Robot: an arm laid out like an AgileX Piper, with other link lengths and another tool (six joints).
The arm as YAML. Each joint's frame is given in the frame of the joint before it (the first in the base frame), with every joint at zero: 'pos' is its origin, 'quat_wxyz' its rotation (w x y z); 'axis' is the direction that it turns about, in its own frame. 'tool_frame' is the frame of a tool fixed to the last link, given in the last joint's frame.
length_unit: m
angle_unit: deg
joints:
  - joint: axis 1
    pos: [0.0, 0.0, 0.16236]
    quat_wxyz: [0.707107, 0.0, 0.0, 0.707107]
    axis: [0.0, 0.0, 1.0]
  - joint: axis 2
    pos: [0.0, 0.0, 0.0]
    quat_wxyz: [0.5, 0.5, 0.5, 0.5]
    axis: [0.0, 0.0, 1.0]
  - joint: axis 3
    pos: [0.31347, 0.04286, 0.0]
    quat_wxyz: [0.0, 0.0, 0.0, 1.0]
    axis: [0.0, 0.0, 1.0]
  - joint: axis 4
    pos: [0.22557, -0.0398, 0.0]
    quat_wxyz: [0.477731, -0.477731, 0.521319, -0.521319]
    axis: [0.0, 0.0, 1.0]
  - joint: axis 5
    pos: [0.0, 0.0, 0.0]
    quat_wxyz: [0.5, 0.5, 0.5, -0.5]
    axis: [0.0, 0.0, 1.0]
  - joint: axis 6
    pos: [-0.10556, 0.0, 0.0]
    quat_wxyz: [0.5, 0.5, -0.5, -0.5]
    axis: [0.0, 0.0, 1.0]
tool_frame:
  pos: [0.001, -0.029, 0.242]
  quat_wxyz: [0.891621, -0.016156, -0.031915, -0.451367]
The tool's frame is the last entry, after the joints.
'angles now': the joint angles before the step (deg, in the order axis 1, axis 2, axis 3, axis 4, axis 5, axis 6). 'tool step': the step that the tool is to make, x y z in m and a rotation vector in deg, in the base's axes. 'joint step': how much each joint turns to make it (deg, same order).
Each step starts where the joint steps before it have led.
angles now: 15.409, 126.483, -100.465, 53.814, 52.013, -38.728
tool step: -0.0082, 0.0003, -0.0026, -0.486, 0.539, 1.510
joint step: 0.002, 0.034, -0.117, -0.706, 1.473, -0.227
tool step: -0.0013, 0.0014, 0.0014, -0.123, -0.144, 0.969
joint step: 0.000, 0.320, -1.081, -0.493, 1.075, 0.009
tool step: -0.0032, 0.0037, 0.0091, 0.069, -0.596, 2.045
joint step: -0.008, 0.134, -2.336, -0.826, 2.495, 0.121
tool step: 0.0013, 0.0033, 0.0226, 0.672, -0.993, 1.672
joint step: -0.344, -0.010, -4.702, -1.077, 3.834, 1.760
